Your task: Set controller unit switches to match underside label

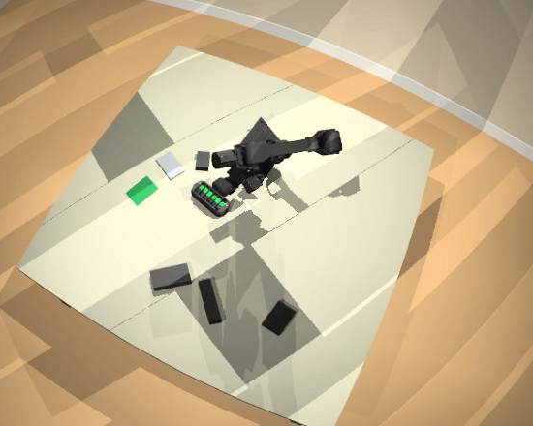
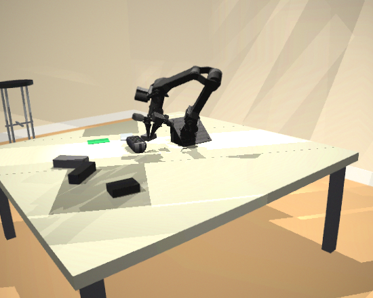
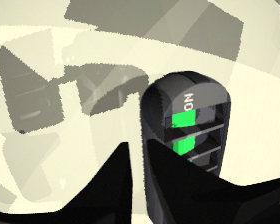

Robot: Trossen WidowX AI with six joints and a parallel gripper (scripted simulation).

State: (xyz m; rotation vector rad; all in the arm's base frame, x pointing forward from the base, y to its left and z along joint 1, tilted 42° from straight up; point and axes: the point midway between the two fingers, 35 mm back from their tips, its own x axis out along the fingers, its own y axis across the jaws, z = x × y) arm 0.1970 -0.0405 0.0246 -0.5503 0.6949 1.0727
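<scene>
Right now the dark block is 17 cm to the right of my gripper tip, 10 cm behind it and 5 cm below it. Round my gripper tip: pale grey module 27 cm to the right, 5 cm below, 2 cm behind; then green flat plate 31 cm to the right, 12 cm ahead, 6 cm below.
</scene>
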